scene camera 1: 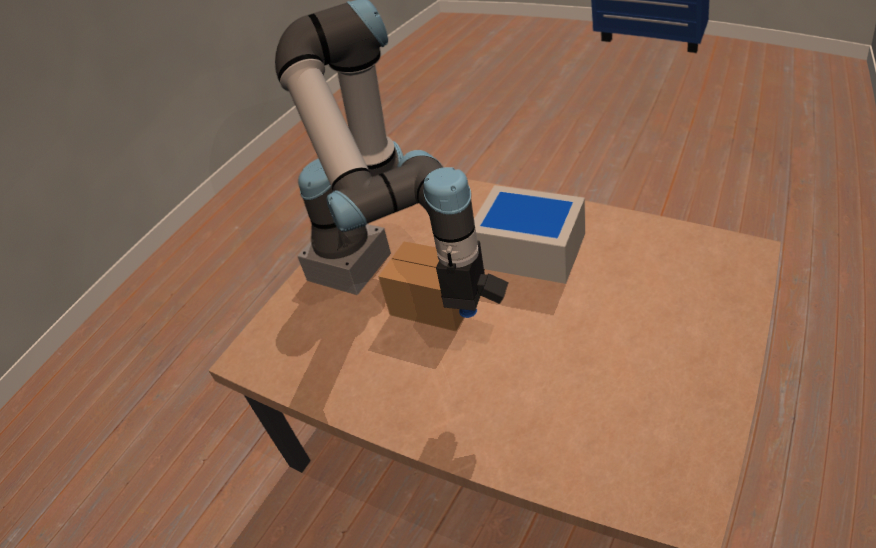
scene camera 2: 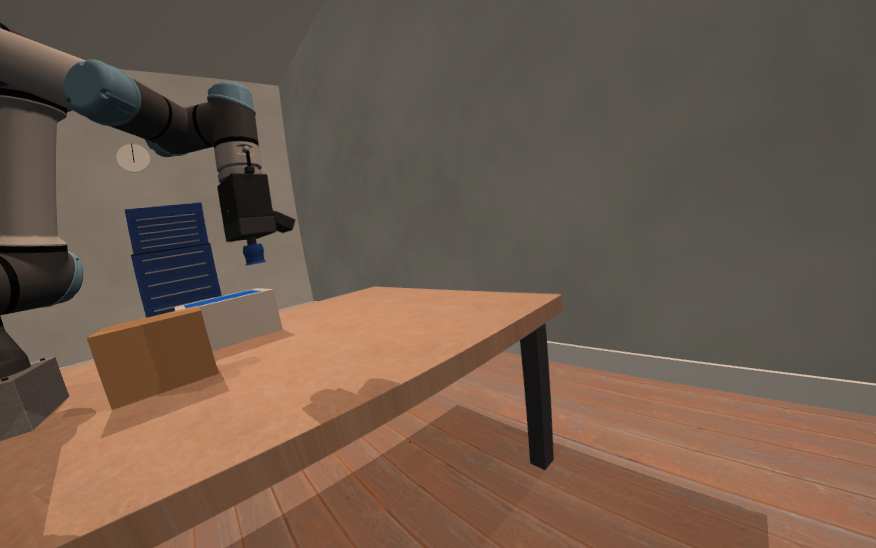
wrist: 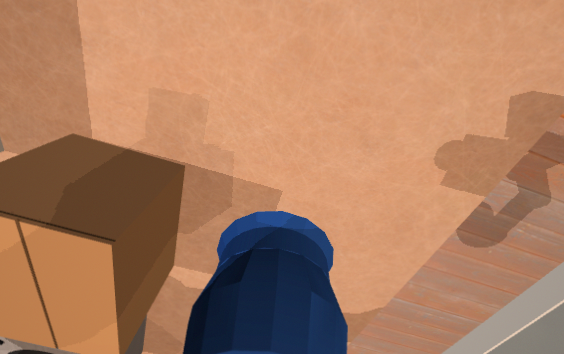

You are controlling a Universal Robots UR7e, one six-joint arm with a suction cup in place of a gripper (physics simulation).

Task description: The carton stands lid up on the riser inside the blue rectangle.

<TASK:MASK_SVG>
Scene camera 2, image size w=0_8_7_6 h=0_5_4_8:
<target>brown carton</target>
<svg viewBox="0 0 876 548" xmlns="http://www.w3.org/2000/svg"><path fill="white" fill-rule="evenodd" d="M199 306L106 327L87 338L112 410L219 374Z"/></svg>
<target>grey riser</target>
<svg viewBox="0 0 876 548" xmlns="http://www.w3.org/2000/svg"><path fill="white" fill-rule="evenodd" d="M283 330L274 289L256 288L175 307L175 311L199 306L212 351Z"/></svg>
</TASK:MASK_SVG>
